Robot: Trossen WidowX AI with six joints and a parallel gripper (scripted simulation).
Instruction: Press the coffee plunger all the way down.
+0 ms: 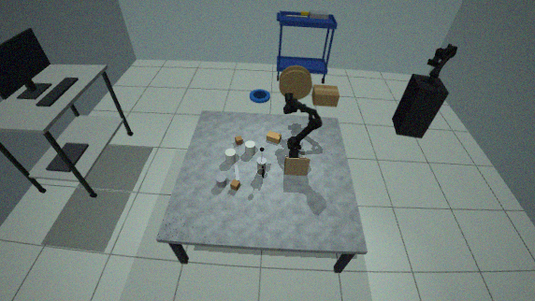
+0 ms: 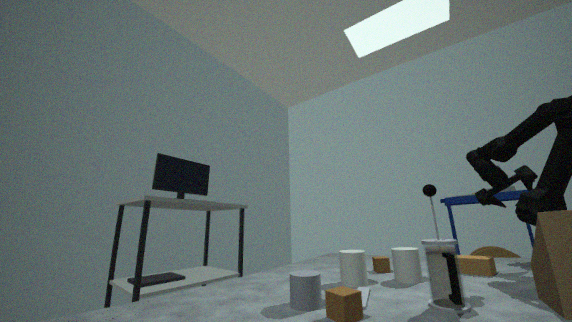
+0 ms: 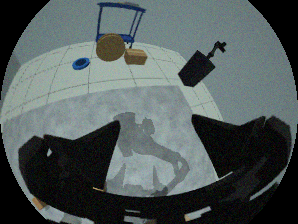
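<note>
Right now my gripper tip is 20 cm short of the coffee press, 53 cm to the right of it and 11 cm above it.
</note>
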